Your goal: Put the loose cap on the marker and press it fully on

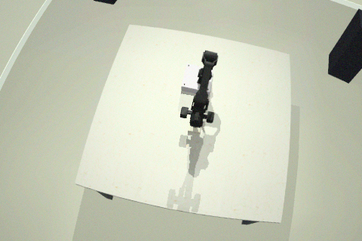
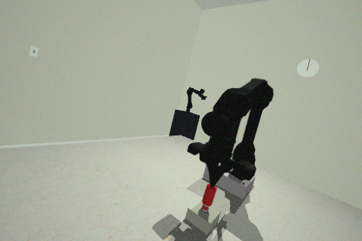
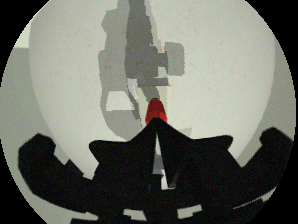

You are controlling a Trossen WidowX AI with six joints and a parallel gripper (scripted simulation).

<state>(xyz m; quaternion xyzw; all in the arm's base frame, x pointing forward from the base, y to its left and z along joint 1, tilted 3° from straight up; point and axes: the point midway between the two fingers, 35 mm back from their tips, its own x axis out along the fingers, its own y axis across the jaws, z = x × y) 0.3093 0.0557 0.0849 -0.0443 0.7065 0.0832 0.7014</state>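
Right now the red cap is 20 mm below my gripper tip. The rest, counted from my gripper tip: pale holder block (90 mm below).
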